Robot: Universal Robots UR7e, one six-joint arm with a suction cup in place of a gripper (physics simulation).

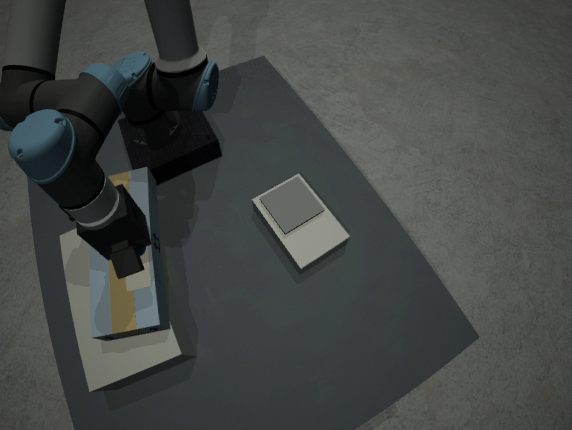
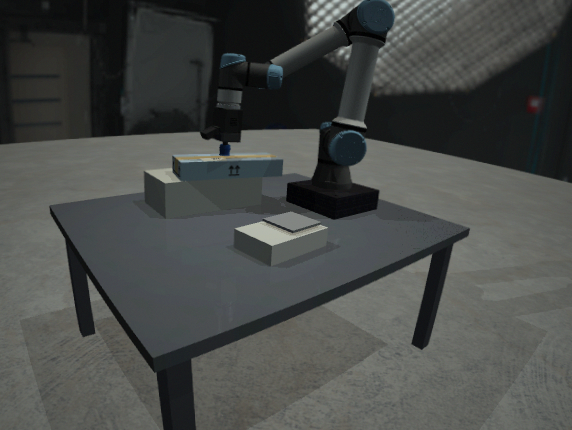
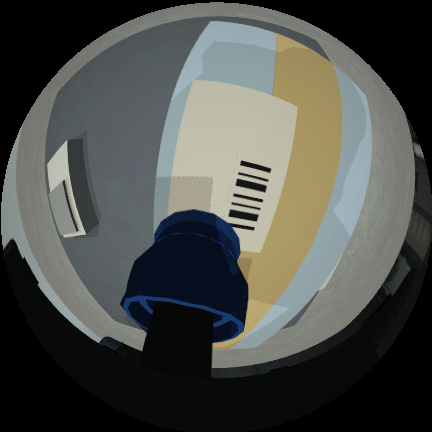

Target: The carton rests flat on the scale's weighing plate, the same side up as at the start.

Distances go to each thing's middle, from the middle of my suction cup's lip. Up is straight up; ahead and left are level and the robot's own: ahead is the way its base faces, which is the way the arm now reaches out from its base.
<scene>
Right now my suction cup is 30 mm past the light-blue carton (image 2: 192,167), 40 mm to the left of it and 60 mm above it. The rest, counted from my suction cup: scale (image 1: 306,231) 340 mm to the left, 160 mm below; cream box (image 1: 108,365) 30 mm ahead, 100 mm to the right, 140 mm below.
</scene>
